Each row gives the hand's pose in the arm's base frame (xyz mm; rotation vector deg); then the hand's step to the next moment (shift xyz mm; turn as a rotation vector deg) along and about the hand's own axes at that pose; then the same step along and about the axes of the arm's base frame.
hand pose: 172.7 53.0 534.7 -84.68 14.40 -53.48
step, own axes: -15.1 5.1 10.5 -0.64 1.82 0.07
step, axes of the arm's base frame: -0.8 16.8 -9.0 0.32 0.17 -1.90
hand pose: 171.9 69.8 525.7 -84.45 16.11 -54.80
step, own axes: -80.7 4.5 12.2 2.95 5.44 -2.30
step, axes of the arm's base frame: -40.0 63.0 -33.3 2.24 -4.61 -4.16
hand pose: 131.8 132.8 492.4 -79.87 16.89 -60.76
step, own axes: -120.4 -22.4 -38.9 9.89 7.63 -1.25
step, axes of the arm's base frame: -102.6 67.8 -37.2 7.67 -9.45 -3.08
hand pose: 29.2 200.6 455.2 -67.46 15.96 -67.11
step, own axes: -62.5 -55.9 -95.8 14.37 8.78 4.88
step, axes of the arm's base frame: -126.0 1.6 -18.3 14.58 -9.74 0.27
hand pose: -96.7 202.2 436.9 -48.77 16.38 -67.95
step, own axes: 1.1 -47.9 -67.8 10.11 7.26 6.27
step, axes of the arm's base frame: -74.1 -35.7 -10.9 12.74 -5.51 1.31
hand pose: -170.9 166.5 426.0 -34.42 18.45 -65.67
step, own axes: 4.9 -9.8 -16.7 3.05 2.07 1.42
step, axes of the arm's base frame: -14.3 -11.9 -7.2 3.50 -1.83 0.09
